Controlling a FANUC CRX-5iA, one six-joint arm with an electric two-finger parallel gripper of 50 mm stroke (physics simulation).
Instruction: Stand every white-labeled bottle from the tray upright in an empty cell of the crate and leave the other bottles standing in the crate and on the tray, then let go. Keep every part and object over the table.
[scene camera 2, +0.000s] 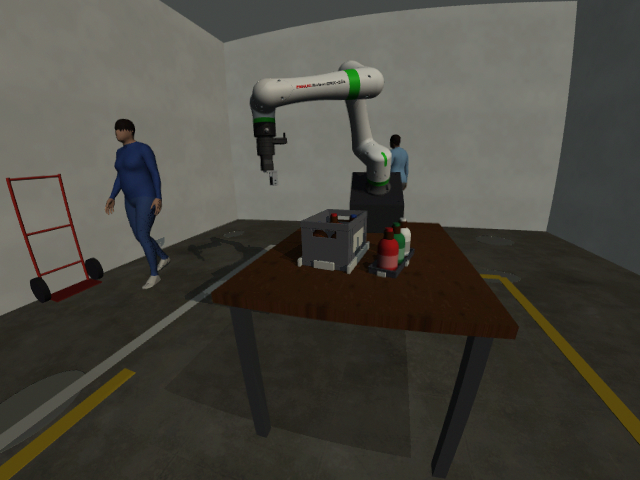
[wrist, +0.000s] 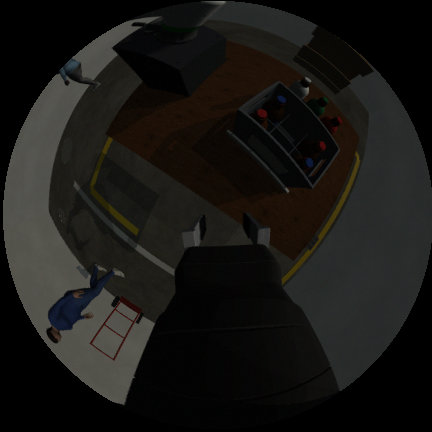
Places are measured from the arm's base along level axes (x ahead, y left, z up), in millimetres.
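Pixels of known places: gripper, fingertip midpoint: (scene camera 2: 273, 185) (wrist: 223, 220); arm's base, link origin: (scene camera 2: 377, 187).
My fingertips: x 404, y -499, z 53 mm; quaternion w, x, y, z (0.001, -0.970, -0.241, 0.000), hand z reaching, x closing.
Note:
Ahead of a thing's pixels: the offset from my fingertips to its middle. "pt": to the spot under its first point. Level surfaces: height alone.
The grey crate {277 mm left, 89 mm ahead, 208 mm down} (scene camera 2: 319, 251) (wrist: 264, 155) stands on the table. In the wrist view it holds two red-capped bottles {261 mm left, 13 mm back, 210 mm down} (wrist: 261, 115) {291 mm left, 183 mm ahead, 210 mm down} (wrist: 320, 147) and two blue-capped bottles {347 mm left, 17 mm ahead, 210 mm down} (wrist: 280, 101) {211 mm left, 159 mm ahead, 210 mm down} (wrist: 308, 163), with a bare middle stretch between the pairs. On the dark tray {pt 438 mm left, 285 mm ahead, 281 mm down} (scene camera 2: 381, 272) beside the crate stand a white bottle {546 mm left, 76 mm ahead, 213 mm down} (scene camera 2: 405, 240) (wrist: 300, 90), a green bottle {504 mm left, 161 mm ahead, 213 mm down} (scene camera 2: 398, 242) (wrist: 317, 106) and a red bottle {464 mm left, 237 mm ahead, 213 mm down} (scene camera 2: 387, 252) (wrist: 330, 124), all upright. My gripper (scene camera 2: 273, 181) (wrist: 223, 220) is open and empty, high up and off to the crate's left in the scene view.
The wooden table {296 mm down} (scene camera 2: 310, 294) (wrist: 175, 142) carries crate and tray. The robot's dark pedestal (scene camera 2: 376, 211) (wrist: 172, 60) stands at its far end. A person in blue (scene camera 2: 135, 178) (wrist: 70, 307) and a red hand truck (scene camera 2: 49, 228) (wrist: 115, 328) are on the floor at the left in the scene view.

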